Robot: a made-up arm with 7 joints.
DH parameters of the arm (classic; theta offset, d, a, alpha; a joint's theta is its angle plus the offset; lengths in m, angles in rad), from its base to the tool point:
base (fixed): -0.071 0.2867 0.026 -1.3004
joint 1: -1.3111 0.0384 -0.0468 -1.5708
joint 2: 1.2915 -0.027 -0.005 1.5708
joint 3: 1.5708 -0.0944 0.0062 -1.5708
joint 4: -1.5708 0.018 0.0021 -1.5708
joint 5: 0 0.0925 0.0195 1.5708
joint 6: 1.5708 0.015 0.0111 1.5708
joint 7: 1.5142 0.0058 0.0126 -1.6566
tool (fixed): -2.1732 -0.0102 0 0
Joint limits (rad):
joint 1: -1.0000..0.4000
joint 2: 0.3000..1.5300
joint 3: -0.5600..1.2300
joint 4: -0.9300..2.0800
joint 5: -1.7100..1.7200
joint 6: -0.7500..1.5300
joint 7: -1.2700..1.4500
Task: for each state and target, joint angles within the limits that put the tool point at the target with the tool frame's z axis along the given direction. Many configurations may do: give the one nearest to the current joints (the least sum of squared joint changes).
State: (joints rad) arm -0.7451 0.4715 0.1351 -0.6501 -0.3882 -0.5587 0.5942
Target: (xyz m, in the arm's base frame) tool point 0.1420 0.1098 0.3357 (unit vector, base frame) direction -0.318 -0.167 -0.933
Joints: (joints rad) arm -1.0000 1.3042 -0.2710 -0.0024 -0.5619 -0.3082 0.8901
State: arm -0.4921 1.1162 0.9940 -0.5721 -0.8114 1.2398 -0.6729
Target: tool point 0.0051 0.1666 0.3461 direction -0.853 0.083 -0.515
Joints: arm -0.9602 1.5214 1.2300 -0.0328 -0.7070 1.4132 -0.6167
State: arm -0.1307 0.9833 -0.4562 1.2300 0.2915 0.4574 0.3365
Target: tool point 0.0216 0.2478 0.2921 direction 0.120 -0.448 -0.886
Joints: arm 0.1811 1.5300 -0.1819 1.5668 0.1508 1.1107 0.6880
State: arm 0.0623 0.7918 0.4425 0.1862 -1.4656 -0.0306 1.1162
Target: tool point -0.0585 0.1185 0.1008 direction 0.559 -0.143 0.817
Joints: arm 0.3972 0.3000 -0.3239 0.5798 -1.7100 0.1520 0.9671
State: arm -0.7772 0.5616 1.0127 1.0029 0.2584 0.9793 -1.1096
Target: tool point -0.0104 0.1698 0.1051 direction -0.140 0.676 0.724
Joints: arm -0.0931 0.3012 0.8865 0.9918 0.3404 1.4693 -1.1208
